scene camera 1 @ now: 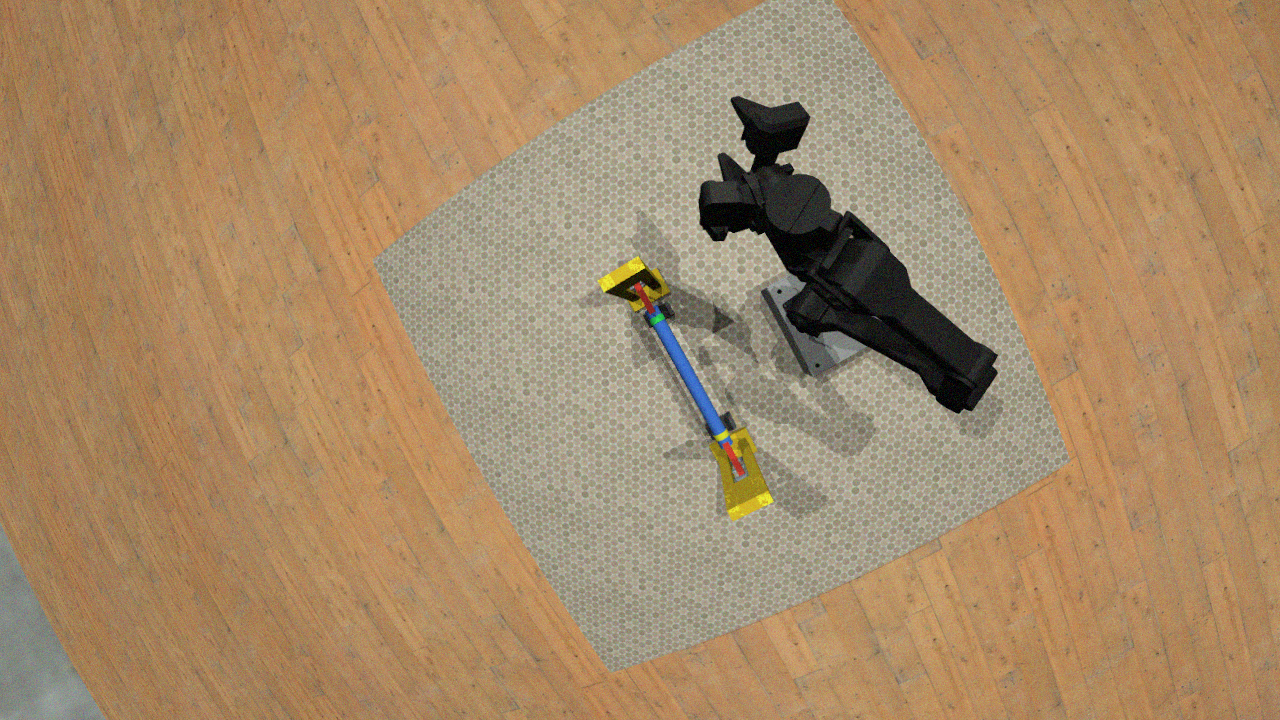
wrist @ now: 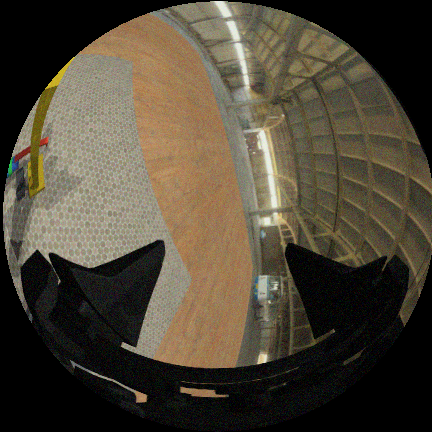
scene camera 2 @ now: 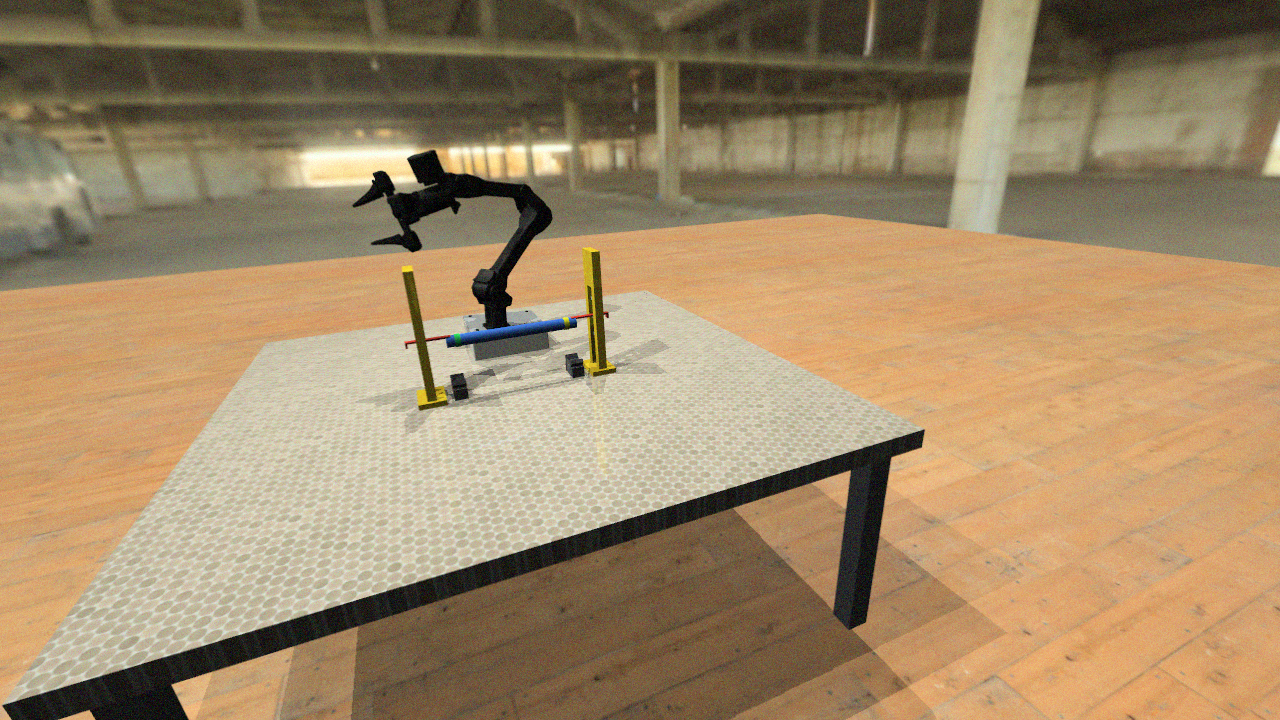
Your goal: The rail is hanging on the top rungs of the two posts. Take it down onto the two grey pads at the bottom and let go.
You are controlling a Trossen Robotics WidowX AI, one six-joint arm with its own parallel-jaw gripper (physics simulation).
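Seen in the pictures: gripper, fingertip midpoint: (scene camera 1: 727, 127) (wrist: 227, 249) (scene camera 2: 362, 225); arm's base, link origin: (scene camera 1: 803, 309) (scene camera 2: 496, 326).
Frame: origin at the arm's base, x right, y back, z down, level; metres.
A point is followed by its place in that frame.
Observation:
The rail (scene camera 1: 687, 376) @[y -0.261, x 0.023, z -0.069 m] (scene camera 2: 512, 332) @[y -0.272, x 0.023, z -0.059 m] is a blue bar with a green band, a yellow band and thin red end rods. It hangs level between two yellow posts, one near the green end (scene camera 1: 622, 275) @[y -0.243, x 0.214, z -0.225 m] (scene camera 2: 418, 331) @[y -0.278, x 0.221, z -0.099 m] (wrist: 37, 120) and one near the yellow-banded end (scene camera 1: 750, 501) @[y -0.271, x -0.175, z -0.225 m] (scene camera 2: 600, 331) @[y -0.311, x -0.178, z -0.034 m]. The rungs holding it are too small to tell. Two dark grey pads, one (scene camera 2: 459, 386) @[y -0.272, x 0.158, z 0.045 m] (wrist: 20, 184) by the green-end post and one (scene camera 2: 573, 365) @[y -0.293, x -0.109, z 0.044 m] by the other, sit low under the rail. My gripper (scene camera 1: 728, 128) @[y -0.020, x 0.280, z -0.300 m] (scene camera 2: 364, 223) @[y -0.020, x 0.280, z -0.300 m] (wrist: 227, 249) @[y -0.020, x 0.280, z -0.300 m] is open and empty, above and off to the green-end side, apart from the rail.
The arm's grey base plate (scene camera 1: 810, 351) @[y -0.033, x -0.079, z 0.004 m] (scene camera 2: 510, 344) @[y -0.047, x -0.020, z 0.045 m] stands on the tiled table (scene camera 1: 537, 447) @[y -0.670, x 0.060, z 0.075 m] (scene camera 2: 358, 501) @[y -0.591, x 0.379, z 0.075 m], behind the rail in the second scene view. The arm reaches up from it. The posts' yellow feet (scene camera 2: 432, 400) @[y -0.279, x 0.220, z 0.061 m] stand beside the pads. Wooden floor surrounds the table.

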